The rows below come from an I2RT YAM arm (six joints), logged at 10 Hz.
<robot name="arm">
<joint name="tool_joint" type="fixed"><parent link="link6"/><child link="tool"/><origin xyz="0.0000 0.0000 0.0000" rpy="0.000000 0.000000 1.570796"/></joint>
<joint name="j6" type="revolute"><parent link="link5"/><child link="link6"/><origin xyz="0.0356 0.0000 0.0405" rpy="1.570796 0.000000 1.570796"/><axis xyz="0 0 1"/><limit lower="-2.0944" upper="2.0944"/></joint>
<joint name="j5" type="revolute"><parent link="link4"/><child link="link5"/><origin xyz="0.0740 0.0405 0.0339" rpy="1.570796 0.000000 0.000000"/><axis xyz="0 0 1"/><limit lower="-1.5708" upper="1.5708"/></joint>
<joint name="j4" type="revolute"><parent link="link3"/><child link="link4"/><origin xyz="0.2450 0.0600 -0.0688"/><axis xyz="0 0 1"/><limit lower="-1.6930" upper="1.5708"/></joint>
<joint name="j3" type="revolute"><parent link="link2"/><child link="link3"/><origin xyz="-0.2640 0.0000 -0.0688" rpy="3.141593 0.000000 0.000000"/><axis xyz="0 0 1"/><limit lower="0.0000" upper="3.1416"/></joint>
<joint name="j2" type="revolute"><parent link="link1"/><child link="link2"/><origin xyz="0.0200 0.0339 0.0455" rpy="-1.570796 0.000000 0.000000"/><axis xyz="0 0 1"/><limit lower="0.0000" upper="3.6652"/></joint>
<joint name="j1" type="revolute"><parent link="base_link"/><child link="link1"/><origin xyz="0.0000 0.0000 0.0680"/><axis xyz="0 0 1"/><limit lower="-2.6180" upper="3.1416"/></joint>
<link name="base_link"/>
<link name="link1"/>
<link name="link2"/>
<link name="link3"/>
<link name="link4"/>
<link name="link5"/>
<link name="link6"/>
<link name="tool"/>
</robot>
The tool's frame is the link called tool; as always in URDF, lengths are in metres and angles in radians.
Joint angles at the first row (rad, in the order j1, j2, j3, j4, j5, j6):
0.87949, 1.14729, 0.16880, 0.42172, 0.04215, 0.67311
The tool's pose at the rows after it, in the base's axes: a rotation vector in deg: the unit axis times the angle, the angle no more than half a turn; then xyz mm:
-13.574 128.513 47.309 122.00 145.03 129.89
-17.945 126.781 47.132 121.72 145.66 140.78
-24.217 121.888 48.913 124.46 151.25 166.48
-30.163 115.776 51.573 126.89 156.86 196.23
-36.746 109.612 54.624 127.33 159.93 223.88
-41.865 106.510 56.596 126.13 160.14 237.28
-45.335 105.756 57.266 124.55 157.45 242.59
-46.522 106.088 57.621 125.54 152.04 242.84
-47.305 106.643 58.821 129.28 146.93 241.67
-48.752 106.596 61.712 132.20 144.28 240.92
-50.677 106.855 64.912 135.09 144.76 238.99
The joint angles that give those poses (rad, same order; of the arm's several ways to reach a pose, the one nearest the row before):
0.87914, 1.11409, 0.17605, 0.37517, 0.04103, 0.64604
0.87874, 1.05723, 0.20084, 0.31069, 0.02156, 0.58539
0.87835, 0.99083, 0.26761, 0.24237, -0.02155, 0.49915
0.87681, 0.94091, 0.34465, 0.19590, -0.07840, 0.41905
0.87032, 0.90278, 0.41602, 0.15736, -0.16195, 0.33931
0.86307, 0.88292, 0.45415, 0.12111, -0.23444, 0.28591
0.85164, 0.86307, 0.47322, 0.07114, -0.28516, 0.24853
0.82227, 0.84627, 0.47472, 0.03756, -0.32865, 0.23061
0.77993, 0.84440, 0.47476, 0.02003, -0.39044, 0.21993
0.74674, 0.85130, 0.47513, 0.01929, -0.46903, 0.21764
0.72690, 0.87415, 0.47856, 0.02384, -0.54303, 0.21724

